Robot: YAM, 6 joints.
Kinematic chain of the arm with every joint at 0, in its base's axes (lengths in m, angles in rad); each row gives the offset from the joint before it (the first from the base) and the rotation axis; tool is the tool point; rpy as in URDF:
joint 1: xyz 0 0 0.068 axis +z
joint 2: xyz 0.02 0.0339 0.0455 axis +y
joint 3: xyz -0.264 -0.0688 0 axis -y
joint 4: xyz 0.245 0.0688 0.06 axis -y
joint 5: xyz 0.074 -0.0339 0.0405 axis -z
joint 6: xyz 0.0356 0 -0.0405 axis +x
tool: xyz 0 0 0 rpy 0 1.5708 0
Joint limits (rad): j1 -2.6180..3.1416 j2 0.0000..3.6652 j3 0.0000..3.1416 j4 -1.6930..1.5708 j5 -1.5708..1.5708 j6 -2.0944..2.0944
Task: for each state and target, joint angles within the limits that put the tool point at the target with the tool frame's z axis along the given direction. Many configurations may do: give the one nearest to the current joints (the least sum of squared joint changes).
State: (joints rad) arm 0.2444 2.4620 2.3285 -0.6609 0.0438 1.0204
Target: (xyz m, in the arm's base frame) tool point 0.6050 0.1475 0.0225 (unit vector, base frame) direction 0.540 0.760 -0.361
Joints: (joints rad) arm 0.2028 3.1453 2.7355 -0.0771 -0.6891 1.0204
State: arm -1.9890 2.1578 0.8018 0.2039 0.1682 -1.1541
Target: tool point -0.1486 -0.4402 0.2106 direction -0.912 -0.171 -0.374
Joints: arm -1.8322 2.0955 1.5841 -0.2392 0.9908 -1.1541
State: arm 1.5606 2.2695 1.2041 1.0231 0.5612 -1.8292
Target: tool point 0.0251 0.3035 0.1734 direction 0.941 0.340 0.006
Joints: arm 1.5995 1.7461 0.5794 1.1859 1.2528 -1.8292
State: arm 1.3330 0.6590 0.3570 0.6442 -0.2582 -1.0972
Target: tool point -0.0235 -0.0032 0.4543 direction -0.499 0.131 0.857
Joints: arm 0.9401 0.4653 0.7190 1.5335 -0.5008 -1.0972
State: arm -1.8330 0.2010 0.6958 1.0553 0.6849 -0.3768
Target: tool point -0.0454 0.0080 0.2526 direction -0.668 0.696 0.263
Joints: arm -2.4815 0.0003 0.0026 1.2021 1.2852 -0.3768
